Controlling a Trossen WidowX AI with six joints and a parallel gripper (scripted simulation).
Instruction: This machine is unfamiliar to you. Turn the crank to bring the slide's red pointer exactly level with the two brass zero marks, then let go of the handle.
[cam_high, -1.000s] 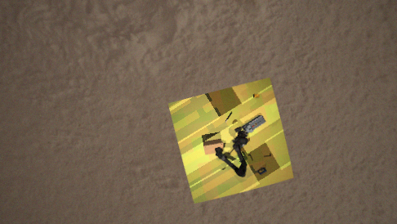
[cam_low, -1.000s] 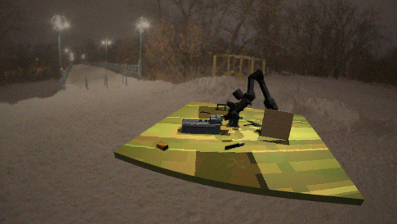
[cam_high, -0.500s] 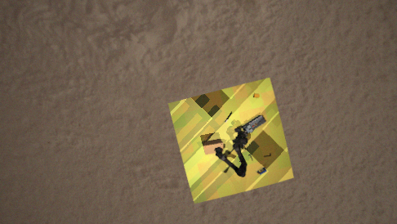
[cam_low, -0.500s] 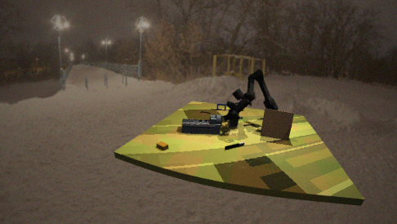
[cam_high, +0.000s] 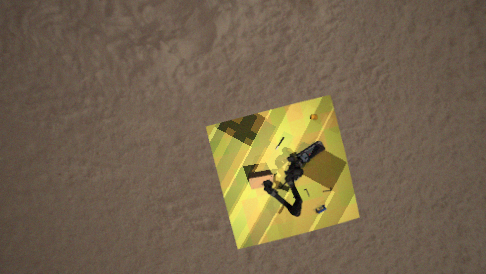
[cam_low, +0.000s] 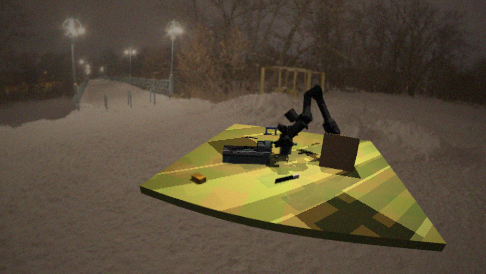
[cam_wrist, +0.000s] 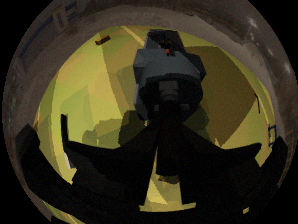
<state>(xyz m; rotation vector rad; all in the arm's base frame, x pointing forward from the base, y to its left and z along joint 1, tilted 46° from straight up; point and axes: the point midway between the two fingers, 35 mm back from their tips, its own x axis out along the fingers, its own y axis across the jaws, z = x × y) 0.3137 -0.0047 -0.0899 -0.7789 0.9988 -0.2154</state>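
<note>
My gripper tip is now 30 mm below the crank handle and 20 mm past it. Round my gripper tip: black stick 200 mm to the left, 100 mm behind, 80 mm below; then red pointer 130 mm ahead, 20 mm to the left, 10 mm below; then grey block 150 mm to the right, 70 mm behind, 60 mm below.
</note>
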